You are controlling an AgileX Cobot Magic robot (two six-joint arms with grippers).
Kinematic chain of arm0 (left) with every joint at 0, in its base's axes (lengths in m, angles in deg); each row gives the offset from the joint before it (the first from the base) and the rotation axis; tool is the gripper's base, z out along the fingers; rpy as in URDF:
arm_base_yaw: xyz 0 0 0.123 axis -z
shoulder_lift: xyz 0 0 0 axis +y
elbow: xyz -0.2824 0 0.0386 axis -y
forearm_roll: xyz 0.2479 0 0.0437 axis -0.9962 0 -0.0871
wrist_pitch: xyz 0 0 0 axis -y
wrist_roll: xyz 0.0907 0 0.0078 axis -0.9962 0 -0.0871
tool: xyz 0 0 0 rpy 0 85 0
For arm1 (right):
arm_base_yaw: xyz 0 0 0.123 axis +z
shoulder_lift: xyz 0 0 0 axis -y
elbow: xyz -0.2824 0 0.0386 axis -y
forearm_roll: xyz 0.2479 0 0.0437 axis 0.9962 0 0.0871
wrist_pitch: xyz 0 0 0 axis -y
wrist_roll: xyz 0.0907 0 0.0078 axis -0.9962 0 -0.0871
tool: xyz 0 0 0 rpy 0 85 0
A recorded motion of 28 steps. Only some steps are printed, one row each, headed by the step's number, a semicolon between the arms.
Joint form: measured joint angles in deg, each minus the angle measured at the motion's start. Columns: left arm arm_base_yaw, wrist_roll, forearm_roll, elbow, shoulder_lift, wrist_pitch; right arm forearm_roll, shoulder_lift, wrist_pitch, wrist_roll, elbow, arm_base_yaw.
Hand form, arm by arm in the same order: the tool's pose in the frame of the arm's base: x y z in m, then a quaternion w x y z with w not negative. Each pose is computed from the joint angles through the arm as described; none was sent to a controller.
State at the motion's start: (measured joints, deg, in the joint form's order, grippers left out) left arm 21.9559 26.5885 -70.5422 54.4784 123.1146 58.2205; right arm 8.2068 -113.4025 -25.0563 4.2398 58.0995 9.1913
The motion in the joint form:
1: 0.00 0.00 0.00 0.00 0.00 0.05; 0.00 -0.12 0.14 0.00 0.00 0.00
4: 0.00 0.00 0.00 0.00 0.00 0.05; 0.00 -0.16 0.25 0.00 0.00 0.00
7: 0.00 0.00 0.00 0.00 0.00 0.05; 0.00 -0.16 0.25 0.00 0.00 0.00
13: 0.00 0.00 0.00 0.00 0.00 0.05; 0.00 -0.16 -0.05 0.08 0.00 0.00
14: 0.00 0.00 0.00 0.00 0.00 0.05; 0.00 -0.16 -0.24 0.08 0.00 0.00
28: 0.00 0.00 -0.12 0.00 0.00 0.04; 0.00 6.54 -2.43 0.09 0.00 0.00
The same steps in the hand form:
1: 0.3085 -0.2030 0.0919 0.43581 0.53034 0.62564 -0.37065; 0.3426 0.0610 0.0994 0.12550 -0.05558 0.98957 0.04364
4: 0.3085 -0.2030 0.0919 0.43581 0.53034 0.62564 -0.37065; 0.3428 0.0610 0.0992 0.12610 -0.05552 0.98950 0.04359
7: 0.3085 -0.2030 0.0919 0.43581 0.53034 0.62564 -0.37065; 0.3428 0.0610 0.0992 0.12610 -0.05552 0.98950 0.04359
13: 0.3085 -0.2030 0.0919 0.43581 0.53034 0.62564 -0.37065; 0.3423 0.0610 0.0990 0.12354 -0.05635 0.98978 0.04355
14: 0.3085 -0.2030 0.0919 0.43581 0.53034 0.62564 -0.37065; 0.3420 0.0610 0.0990 0.12189 -0.05644 0.98998 0.04358
28: 0.3083 -0.2030 0.0919 0.43532 0.53119 0.62528 -0.37063; 0.3392 0.0610 0.1385 0.16052 -0.05899 0.98401 0.04978

